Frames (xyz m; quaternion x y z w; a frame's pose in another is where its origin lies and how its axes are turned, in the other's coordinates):
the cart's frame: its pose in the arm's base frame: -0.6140 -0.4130 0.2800 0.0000 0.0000 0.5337 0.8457
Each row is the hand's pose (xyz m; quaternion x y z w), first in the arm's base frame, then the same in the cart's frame.
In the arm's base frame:
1: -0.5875 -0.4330 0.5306 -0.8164 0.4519 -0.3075 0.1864
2: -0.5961 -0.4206 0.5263 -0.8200 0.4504 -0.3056 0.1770
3: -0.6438 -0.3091 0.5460 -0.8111 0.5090 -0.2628 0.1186
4: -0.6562 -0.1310 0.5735 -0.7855 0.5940 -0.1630 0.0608
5: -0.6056 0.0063 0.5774 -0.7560 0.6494 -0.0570 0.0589
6: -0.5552 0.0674 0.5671 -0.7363 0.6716 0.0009 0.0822
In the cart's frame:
1: -0.0066 -0.0325 0.2506 0.4492 -0.8179 0.3595 0.0065
2: 0.0008 -0.0194 0.2463 0.4531 -0.8185 0.3529 0.0134
3: 0.0810 0.0716 0.2660 0.4143 -0.8633 0.2855 0.0400
4: 0.2364 0.1595 0.2935 0.3473 -0.9215 0.1703 0.0356
5: 0.3821 0.1729 0.2974 -0.2928 0.9527 -0.0796 0.0194
6: 0.4589 0.1537 0.2871 -0.2643 0.9609 -0.0431 0.0700

